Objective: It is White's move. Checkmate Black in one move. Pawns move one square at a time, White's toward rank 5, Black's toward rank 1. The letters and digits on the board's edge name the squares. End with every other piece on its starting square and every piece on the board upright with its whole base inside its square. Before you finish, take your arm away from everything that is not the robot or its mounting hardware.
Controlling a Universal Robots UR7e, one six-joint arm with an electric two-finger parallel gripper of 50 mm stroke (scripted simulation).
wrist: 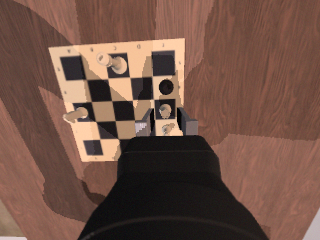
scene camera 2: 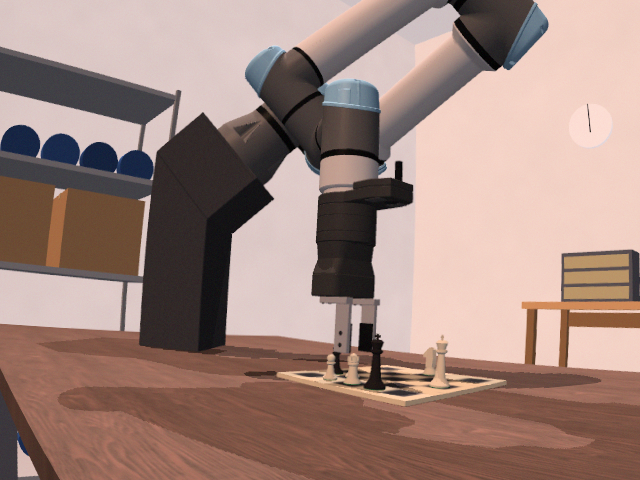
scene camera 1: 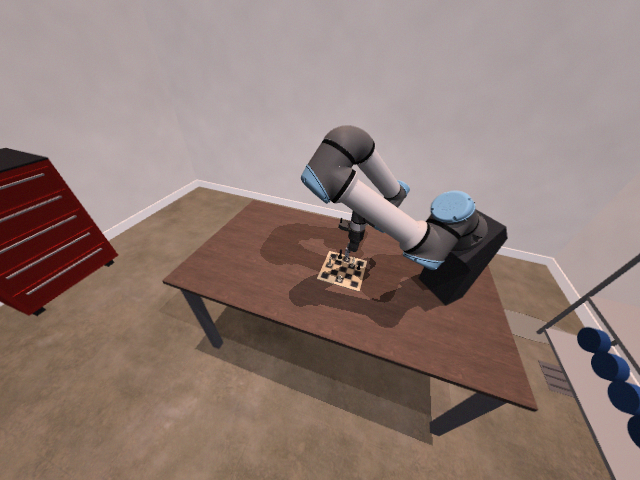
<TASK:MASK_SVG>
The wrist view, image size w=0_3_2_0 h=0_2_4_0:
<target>gripper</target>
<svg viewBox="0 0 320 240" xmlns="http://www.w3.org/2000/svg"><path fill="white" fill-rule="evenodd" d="M269 239L252 213L242 203L237 201L222 181L218 156L202 136L197 135L198 121L191 119L182 107L177 107L177 123L183 135L150 136L155 123L154 109L152 108L147 110L142 120L135 122L136 137L130 139L118 159L117 181L105 200L93 211L77 240Z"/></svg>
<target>chessboard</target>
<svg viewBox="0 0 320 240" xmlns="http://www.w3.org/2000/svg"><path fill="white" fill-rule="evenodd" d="M185 39L49 48L67 112L75 111L79 107L84 107L88 111L86 118L75 119L76 123L71 124L82 161L118 161L130 139L136 137L135 122L142 120L149 108L154 108L155 118L153 131L151 131L150 136L164 136L162 133L164 125L171 127L170 136L183 135L177 123L177 107L183 108ZM163 104L168 104L171 107L171 113L167 119L162 118L159 111L160 106ZM165 79L170 80L174 85L174 89L169 95L163 95L159 91L159 84ZM97 53L103 51L110 55L112 59L115 57L123 58L127 63L126 72L117 74L111 66L100 65L96 60Z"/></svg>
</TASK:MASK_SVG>
